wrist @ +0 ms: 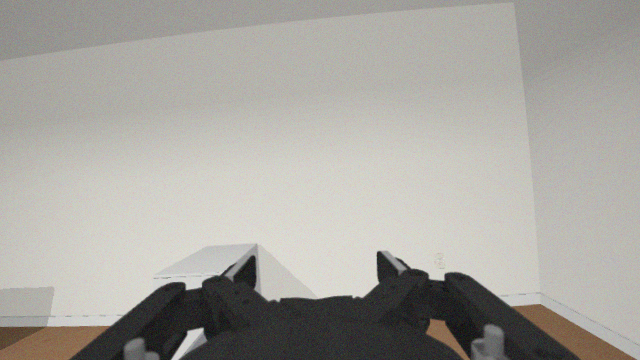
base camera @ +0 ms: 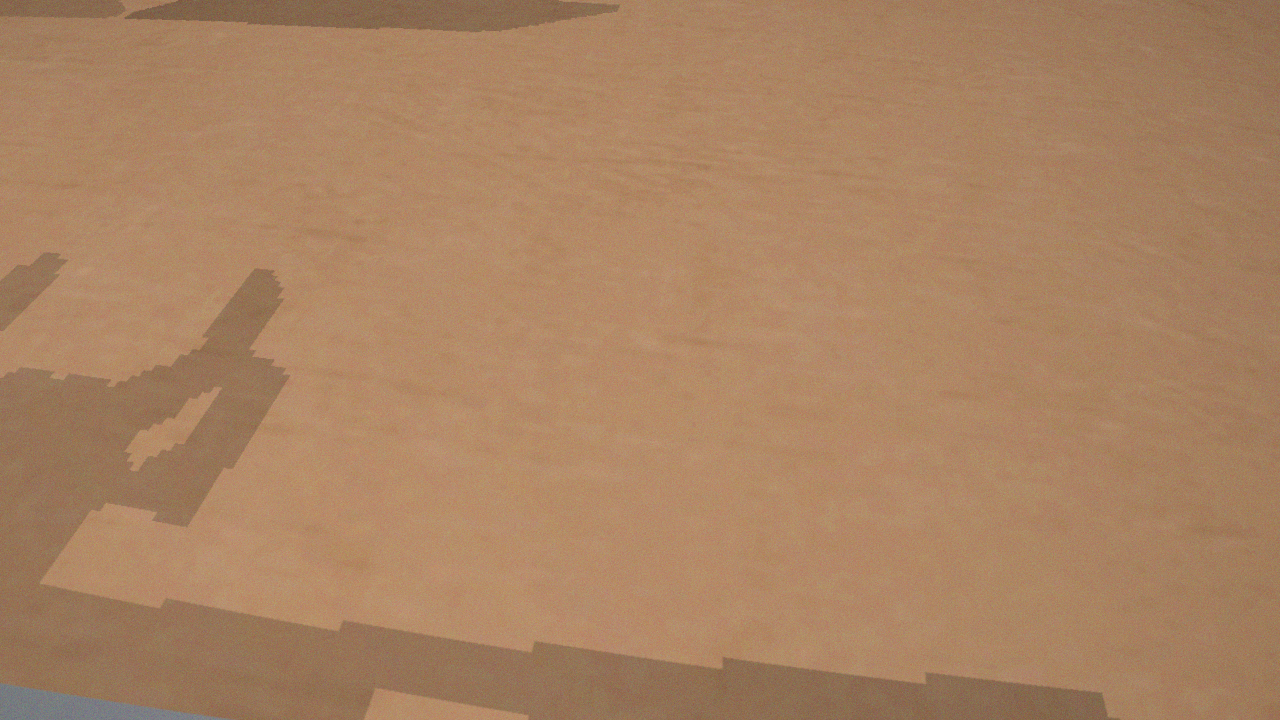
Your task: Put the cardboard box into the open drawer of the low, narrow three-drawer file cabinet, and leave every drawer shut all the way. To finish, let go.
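Frame: origin at the arm's base, x left, y ahead, z down, level; centimetres.
Seen in the pictures: gripper, between the fingertips: (wrist: 316,266).
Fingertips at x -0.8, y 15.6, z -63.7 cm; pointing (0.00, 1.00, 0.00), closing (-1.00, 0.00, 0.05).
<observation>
A point is followed by its place in that frame.
My gripper (wrist: 316,266) {x -0.8, y 15.6, z -63.7 cm} is open in the wrist view, with its two black fingers wide apart and no object between them. A pale, flat-topped block (wrist: 212,257) {x 71.6, y 145.9, z -24.9 cm} stands beyond the left finger, low and left of centre, partly hidden by it. It looks like a cabinet, but whether it is the low three-drawer one I cannot tell. Its drawers cannot be made out. The cardboard box does not show in either view.
A pale wall (wrist: 340,165) {x -22.1, y 173.0, z -82.0 cm} stands behind the block and meets another wall (wrist: 590,175) {x -170.6, y 124.4, z -61.3 cm} at the right. The brown floor (base camera: 716,358) {x -2.5, y 42.3, z 39.6 cm} (wrist: 555,322) {x -159.7, y 141.3, z 39.6 cm} carries a gripper-shaped shadow at left in the base view. A blue-grey edge (base camera: 71,702) shows at its bottom left.
</observation>
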